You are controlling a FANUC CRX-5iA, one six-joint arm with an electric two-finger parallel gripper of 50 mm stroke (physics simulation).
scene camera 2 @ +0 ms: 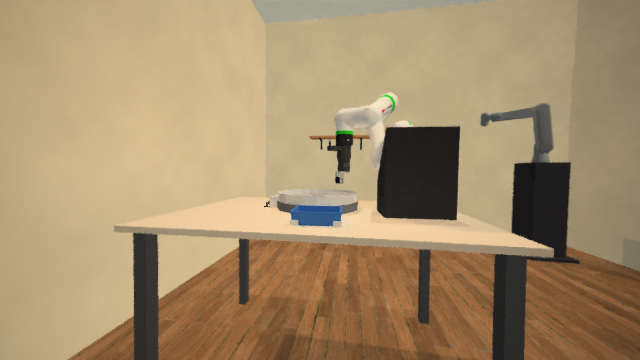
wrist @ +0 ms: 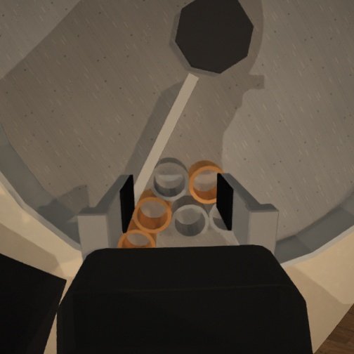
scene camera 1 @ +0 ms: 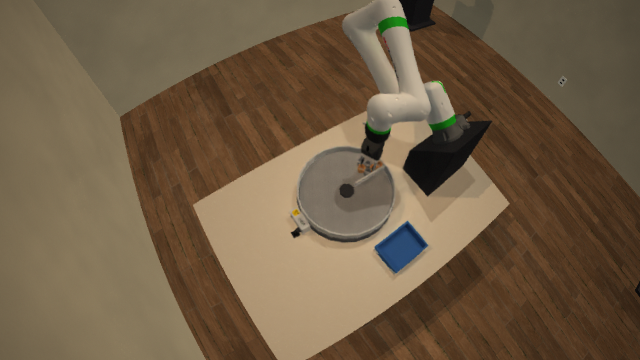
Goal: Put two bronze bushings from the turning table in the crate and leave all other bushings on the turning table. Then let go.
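Frame: origin at the arm's base, x ahead, y left, z up, level; millimetres.
Where they show: gripper, fingertip midpoint: (scene camera 2: pixel 339 183) (scene camera 1: pixel 367 165); arm's base, link origin: (scene camera 2: pixel 410 156) (scene camera 1: pixel 448 136).
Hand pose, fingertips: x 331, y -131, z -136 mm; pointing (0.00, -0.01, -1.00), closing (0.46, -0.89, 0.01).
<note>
Things, the pixels of their top centre, and the offset from my fingertips. "pt": a spot on its surface instead.
- blue crate, top centre: (scene camera 2: pixel 317 208) (scene camera 1: pixel 402 246) dx +61, dy +357, dz -82 mm
- pale bar, surface spot: (scene camera 1: pixel 369 175) pt dx +0, dy +23, dz -49 mm
- dark hub, top centre: (scene camera 1: pixel 346 190) dx +115, dy +20, dz -70 mm
- small white box, surface spot: (scene camera 1: pixel 301 221) pt dx +349, dy +36, dz -74 mm
The turning table (scene camera 1: pixel 325 215) (scene camera 2: pixel 317 200) (wrist: pixel 300 125) carries a tight cluster of bushings near its rim. In the wrist view, one bronze bushing (wrist: pixel 205 164) is at the right finger. A second bronze bushing (wrist: pixel 153 200) is near the left finger, and a third bronze bushing (wrist: pixel 136 233) is partly hidden by the gripper body. Grey bushings (wrist: pixel 170 194) (wrist: pixel 190 231) stand among them; another grey bushing (wrist: pixel 215 220) is partly behind the right finger. My gripper (scene camera 2: pixel 339 178) (wrist: pixel 175 190) is open and empty above the cluster. The blue crate (scene camera 1: pixel 401 247) (scene camera 2: pixel 316 217) looks empty.
A pale bar (scene camera 1: pixel 369 175) (wrist: pixel 170 120) runs from near the dark hub (scene camera 1: pixel 346 190) (wrist: pixel 215 37) to the cluster. A black pedestal (scene camera 1: pixel 440 162) (scene camera 2: pixel 420 172) stands right of the turning table. A small white box (scene camera 1: pixel 301 221) sits at its left rim.
</note>
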